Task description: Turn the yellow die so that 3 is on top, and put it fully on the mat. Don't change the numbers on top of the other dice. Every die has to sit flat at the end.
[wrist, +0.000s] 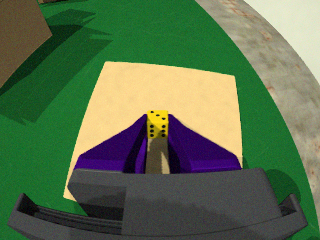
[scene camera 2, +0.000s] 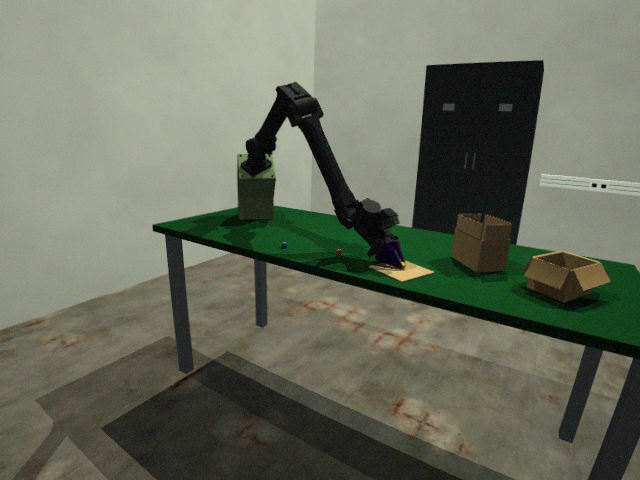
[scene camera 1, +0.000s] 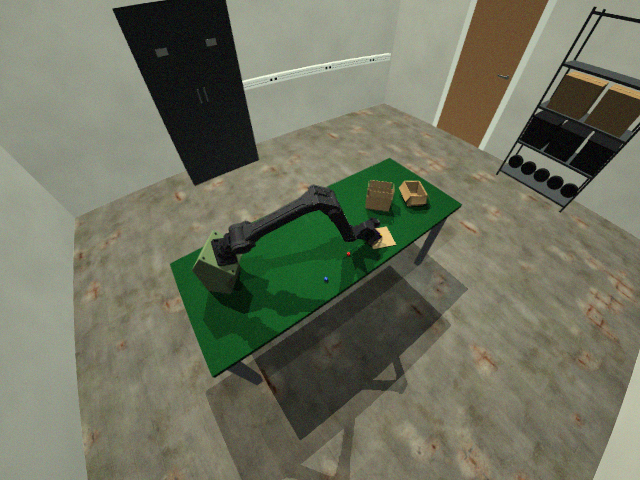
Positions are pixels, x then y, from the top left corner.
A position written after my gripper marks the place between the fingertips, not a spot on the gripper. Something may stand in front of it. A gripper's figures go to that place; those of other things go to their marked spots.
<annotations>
My gripper [wrist: 157, 121]: 0.13 m from the lens. A tan mat [wrist: 206, 102]: 0.15 m from the lens.
</annotations>
